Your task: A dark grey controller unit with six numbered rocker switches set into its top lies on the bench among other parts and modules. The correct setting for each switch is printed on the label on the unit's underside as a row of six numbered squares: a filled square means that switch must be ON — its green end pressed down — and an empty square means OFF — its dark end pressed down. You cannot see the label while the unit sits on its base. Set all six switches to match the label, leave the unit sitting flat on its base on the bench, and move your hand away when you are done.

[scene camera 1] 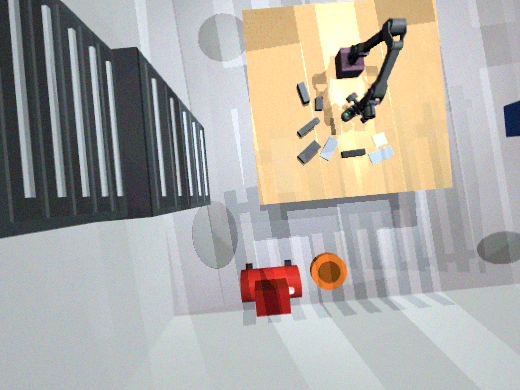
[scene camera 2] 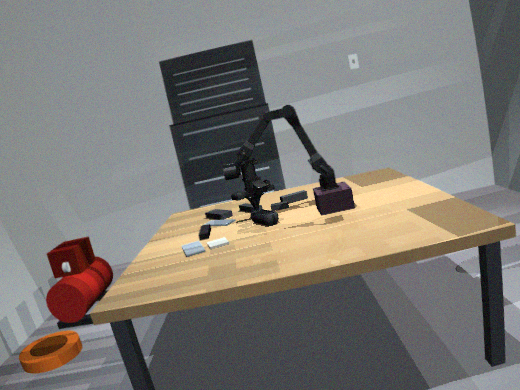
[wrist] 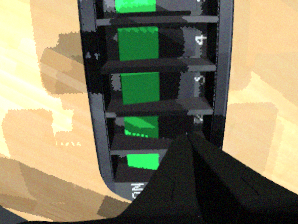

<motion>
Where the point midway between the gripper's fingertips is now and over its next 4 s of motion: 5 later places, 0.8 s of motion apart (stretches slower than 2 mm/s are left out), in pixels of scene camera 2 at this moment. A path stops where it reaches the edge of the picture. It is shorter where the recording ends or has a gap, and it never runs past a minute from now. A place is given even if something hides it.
My gripper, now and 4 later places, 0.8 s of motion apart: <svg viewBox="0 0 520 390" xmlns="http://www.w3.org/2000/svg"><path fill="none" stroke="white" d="M257 210L259 210L261 203L271 207L269 194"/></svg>
</motion>
